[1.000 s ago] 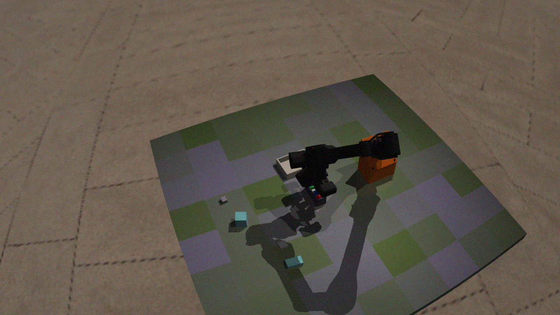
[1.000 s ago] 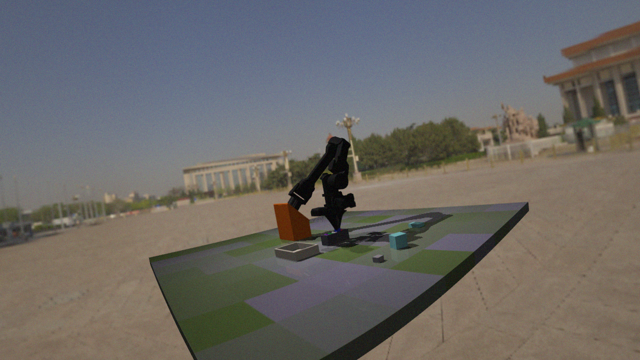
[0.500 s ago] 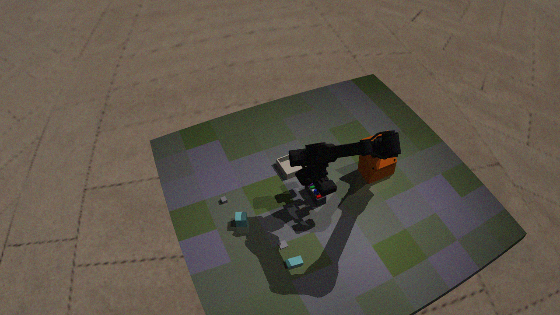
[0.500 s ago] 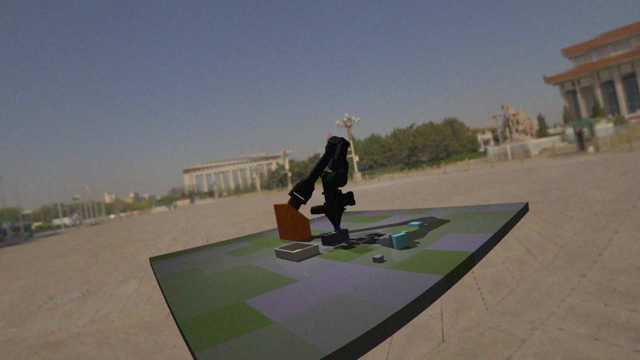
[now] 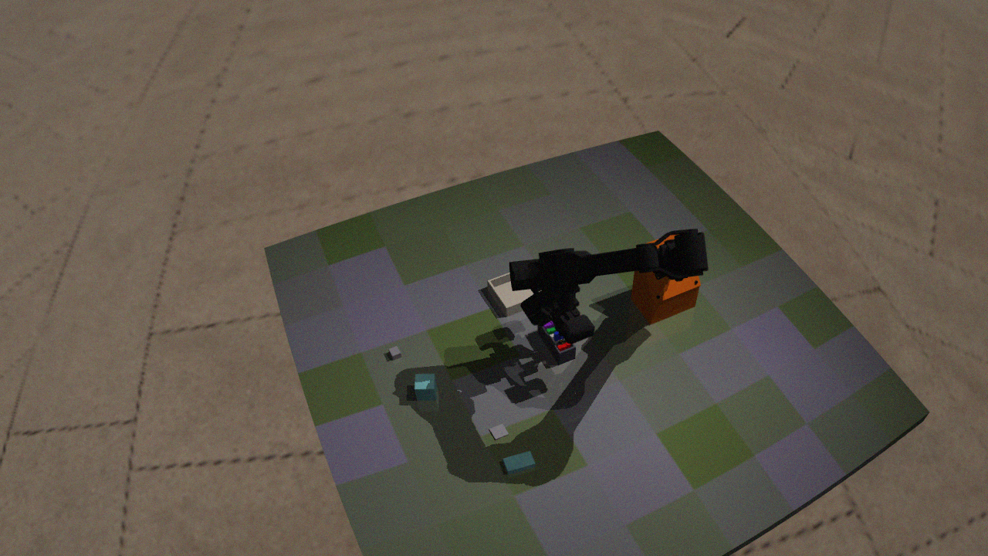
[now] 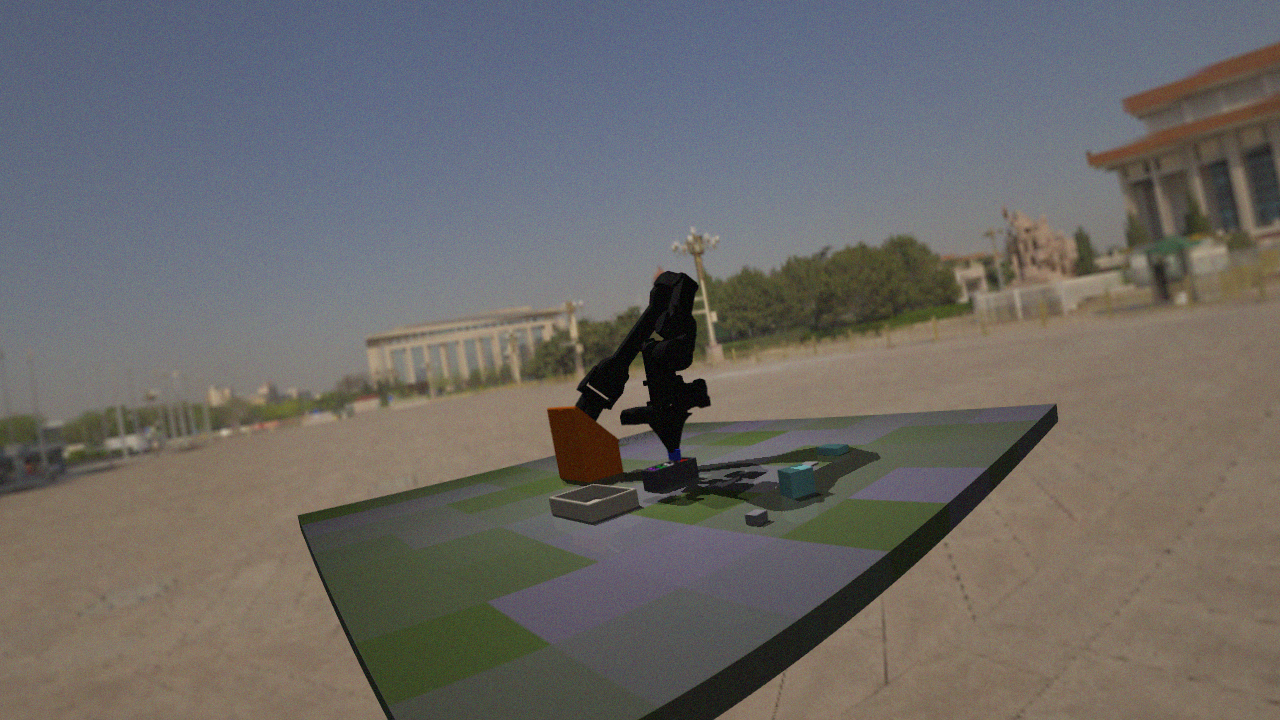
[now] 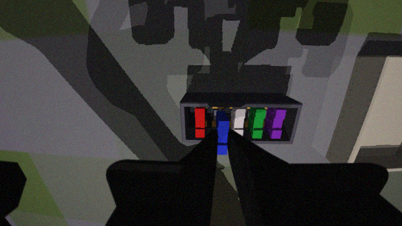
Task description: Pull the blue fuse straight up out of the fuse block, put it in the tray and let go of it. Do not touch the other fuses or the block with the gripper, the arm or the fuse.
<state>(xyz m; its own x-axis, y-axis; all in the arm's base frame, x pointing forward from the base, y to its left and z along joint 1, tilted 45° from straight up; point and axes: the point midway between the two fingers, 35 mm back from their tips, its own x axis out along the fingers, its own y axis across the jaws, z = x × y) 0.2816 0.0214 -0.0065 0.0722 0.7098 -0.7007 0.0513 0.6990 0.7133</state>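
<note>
My gripper tip is now 1 cm past the cream tray, 20 cm to the left of it and 6 cm above it. The rest, counted from my gripper tip: cyan cube (31 cm ahead, 3 cm to the right, 4 cm below); then blue fuse (1 cm below); then flat cyan block (22 cm ahead, 22 cm to the left, 5 cm below).
</note>
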